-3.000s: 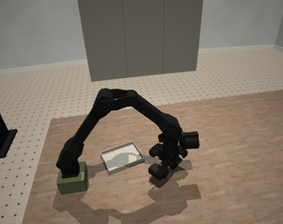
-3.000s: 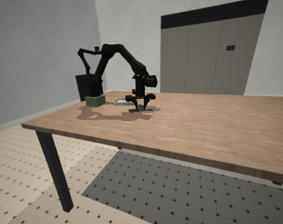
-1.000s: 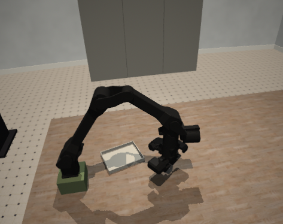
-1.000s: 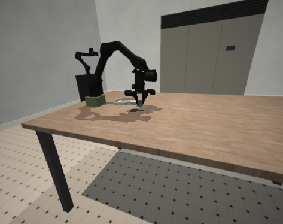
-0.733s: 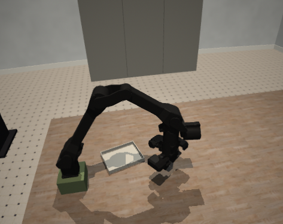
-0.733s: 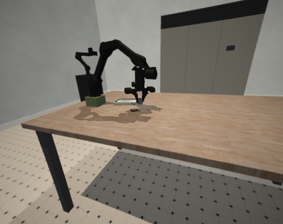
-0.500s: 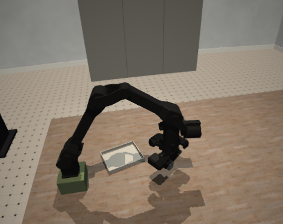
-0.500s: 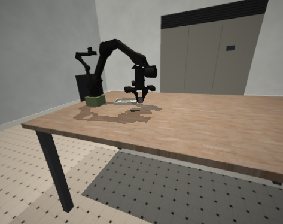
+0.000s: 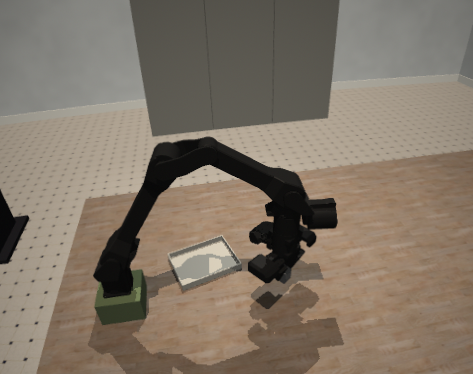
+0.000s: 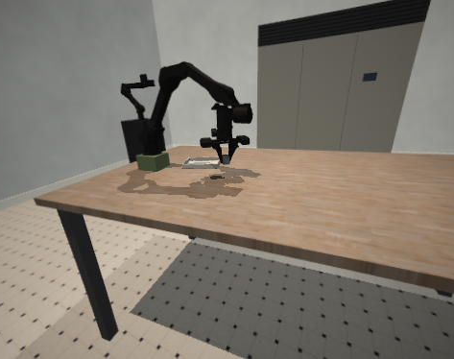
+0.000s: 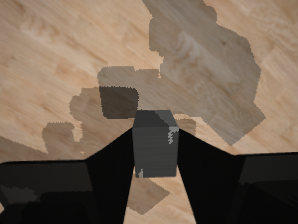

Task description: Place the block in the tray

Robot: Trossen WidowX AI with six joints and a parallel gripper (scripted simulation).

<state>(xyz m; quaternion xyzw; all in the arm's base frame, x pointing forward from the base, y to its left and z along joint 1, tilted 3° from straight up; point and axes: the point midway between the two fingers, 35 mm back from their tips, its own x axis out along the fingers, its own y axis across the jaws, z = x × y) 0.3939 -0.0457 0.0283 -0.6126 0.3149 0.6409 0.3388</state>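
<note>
Now: the grey block 2 cm below my hand. From my hand the other things lie so: white tray (18 cm behind, 14 cm to the left, 9 cm below).
</note>
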